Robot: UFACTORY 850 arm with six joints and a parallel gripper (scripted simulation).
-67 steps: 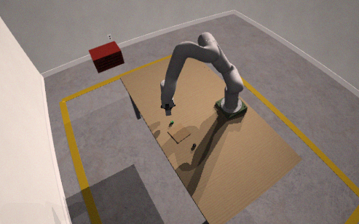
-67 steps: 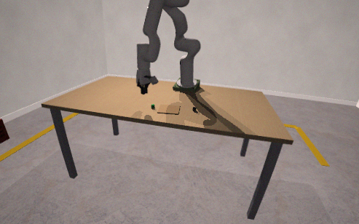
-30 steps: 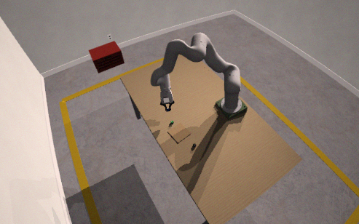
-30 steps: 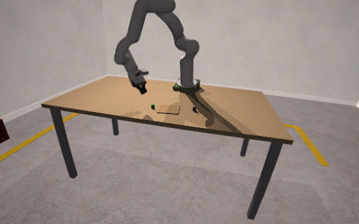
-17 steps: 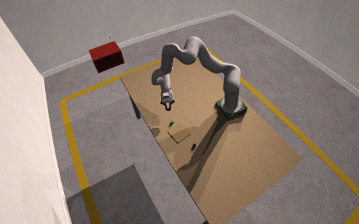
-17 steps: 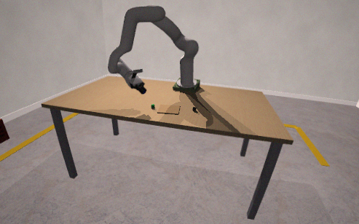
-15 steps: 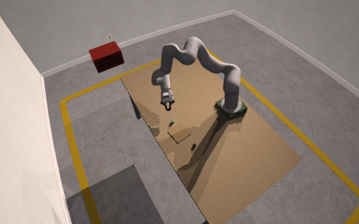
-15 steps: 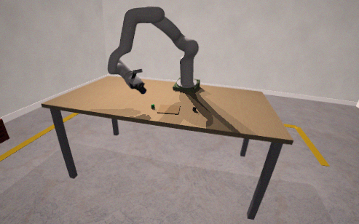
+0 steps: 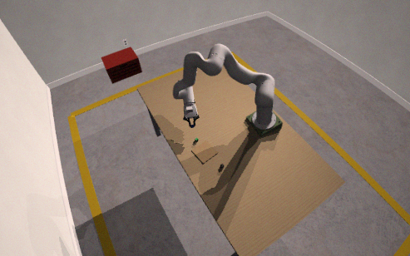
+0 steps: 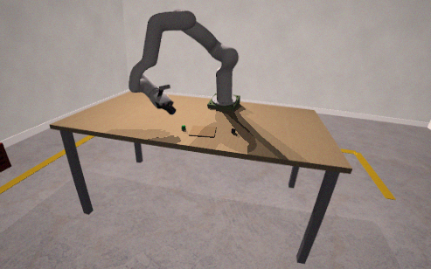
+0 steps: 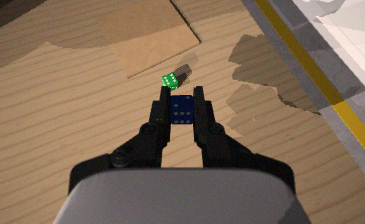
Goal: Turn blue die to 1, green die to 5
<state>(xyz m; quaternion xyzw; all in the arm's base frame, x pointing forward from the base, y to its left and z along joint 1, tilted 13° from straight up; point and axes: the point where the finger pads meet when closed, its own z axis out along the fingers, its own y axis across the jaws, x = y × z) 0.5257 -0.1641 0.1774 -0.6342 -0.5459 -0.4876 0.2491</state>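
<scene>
My hand is 9 cm above the green die and 8 cm to the right of it. The rest, counted from my hand: mat: 20 cm to the left, 10 cm below, 1 cm behind; then black die: 36 cm to the left, 9 cm below, 7 cm behind; then blue die: 1 cm to the left, 1 cm below.
</scene>
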